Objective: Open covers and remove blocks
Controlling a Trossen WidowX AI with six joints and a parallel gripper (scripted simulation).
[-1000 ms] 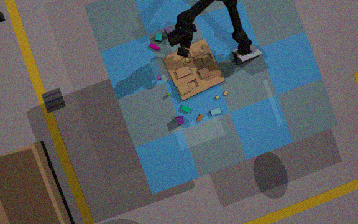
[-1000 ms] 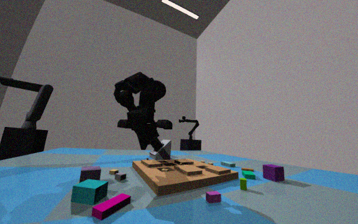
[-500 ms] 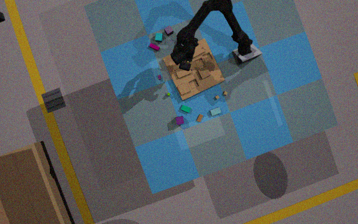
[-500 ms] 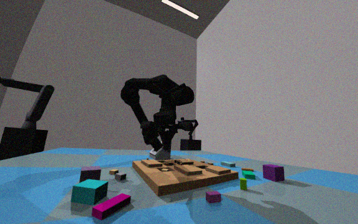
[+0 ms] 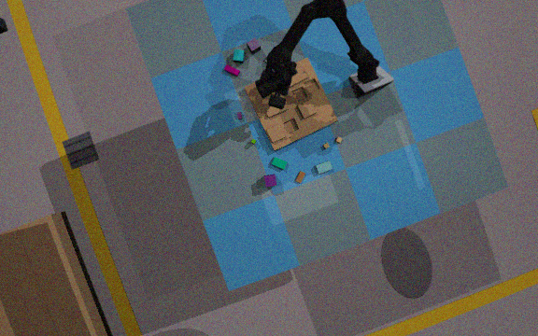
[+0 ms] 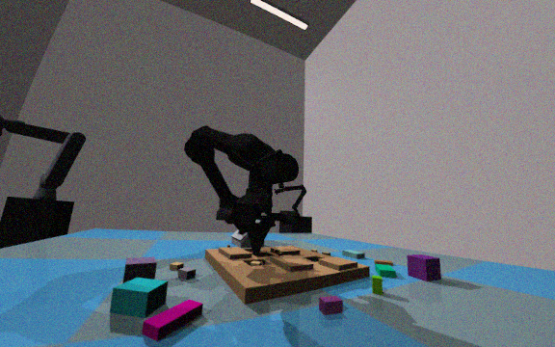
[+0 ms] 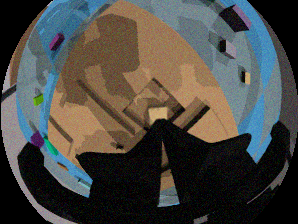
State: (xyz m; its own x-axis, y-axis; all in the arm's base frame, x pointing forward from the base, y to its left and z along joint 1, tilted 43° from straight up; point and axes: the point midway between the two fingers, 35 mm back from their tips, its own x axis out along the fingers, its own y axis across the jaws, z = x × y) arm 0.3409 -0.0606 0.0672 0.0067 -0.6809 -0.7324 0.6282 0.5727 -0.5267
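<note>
My gripper tip is now 140 mm to the left of the grey block and 30 mm above it. The rest, counted from my gripper tip: magenta block 200 mm ahead, 30 mm to the left, 30 mm below; then magenta bar 160 mm ahead, 160 mm to the right, 30 mm below; then teal cube 110 mm ahead, 200 mm to the right, 20 mm below.
</note>
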